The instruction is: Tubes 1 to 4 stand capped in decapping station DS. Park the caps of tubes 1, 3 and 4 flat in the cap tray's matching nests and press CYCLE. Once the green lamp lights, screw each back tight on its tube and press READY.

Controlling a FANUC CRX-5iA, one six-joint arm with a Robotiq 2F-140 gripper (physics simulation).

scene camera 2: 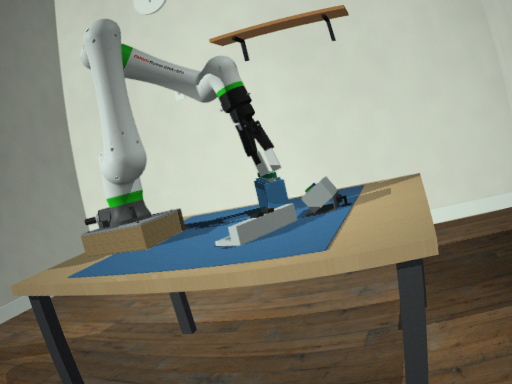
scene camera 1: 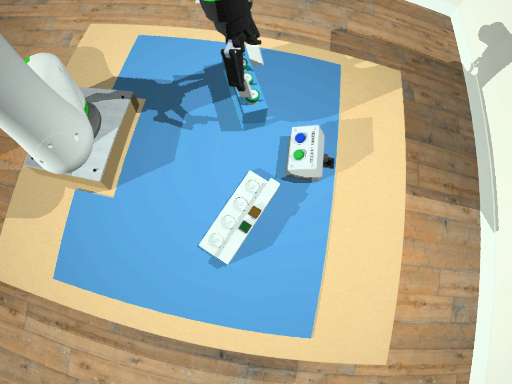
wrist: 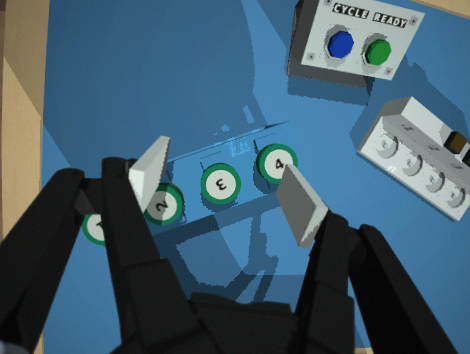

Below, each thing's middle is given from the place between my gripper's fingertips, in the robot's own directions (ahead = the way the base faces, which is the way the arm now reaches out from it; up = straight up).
Now: hand 18 cm short of the grey button box (scene camera 1: pixel 310 167), 14 cm to the left of it and 8 cm above it.
